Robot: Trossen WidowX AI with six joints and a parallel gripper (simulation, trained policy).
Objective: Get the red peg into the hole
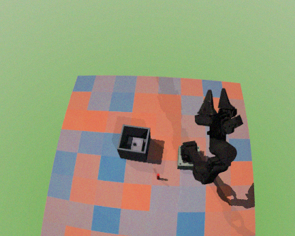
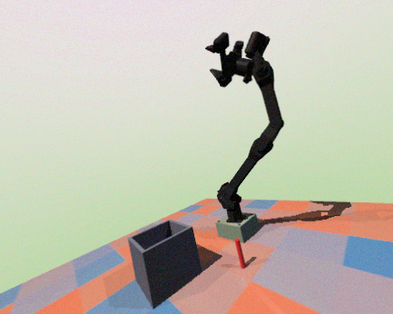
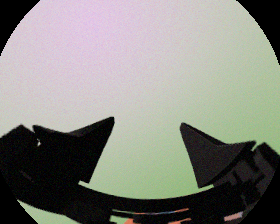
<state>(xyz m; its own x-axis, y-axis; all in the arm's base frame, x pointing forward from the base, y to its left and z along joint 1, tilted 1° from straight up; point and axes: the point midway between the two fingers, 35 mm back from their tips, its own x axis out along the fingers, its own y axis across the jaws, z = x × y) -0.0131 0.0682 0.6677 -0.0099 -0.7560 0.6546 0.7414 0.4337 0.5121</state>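
Now: gripper tip 71 cm above the red peg, 18 cm short of it and 5 cm to the right of it. Round my gripper tip: pale grey plate (71 cm below, 31 cm ahead, 15 cm to the right).
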